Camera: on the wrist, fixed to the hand. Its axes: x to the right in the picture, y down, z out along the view.
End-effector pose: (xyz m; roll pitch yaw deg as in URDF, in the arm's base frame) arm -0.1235 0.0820 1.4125 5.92 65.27 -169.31
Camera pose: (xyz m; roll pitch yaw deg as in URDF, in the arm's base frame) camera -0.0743 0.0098 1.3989 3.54 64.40 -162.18
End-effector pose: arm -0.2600 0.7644 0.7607 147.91 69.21 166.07
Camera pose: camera -0.3211 0.8208 0.7908 132.07 67.69 158.53
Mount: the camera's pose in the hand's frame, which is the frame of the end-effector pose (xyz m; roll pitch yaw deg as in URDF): -0.0023 0.0758 -0.0455 -8.84 -0.38 3.13
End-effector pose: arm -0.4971 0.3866 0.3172 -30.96 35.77 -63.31
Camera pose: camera -0.4813 0.4477 0.2552 -37.65 37.00 -59.70
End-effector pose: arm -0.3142 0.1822 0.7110 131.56 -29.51 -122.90
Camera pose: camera -0.3035 0.2286 0.7855 124.14 -31.57 -125.67
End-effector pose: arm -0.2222 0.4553 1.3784 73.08 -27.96 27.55
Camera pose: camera -0.2790 0.4997 1.4297 63.94 -31.06 28.19
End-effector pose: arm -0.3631 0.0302 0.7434 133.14 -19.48 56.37
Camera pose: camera -0.3648 -0.0059 0.8241 125.22 -21.49 53.77
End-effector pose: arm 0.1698 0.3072 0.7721 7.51 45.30 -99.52
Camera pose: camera 0.2542 0.3201 0.7490 1.70 44.43 -95.24
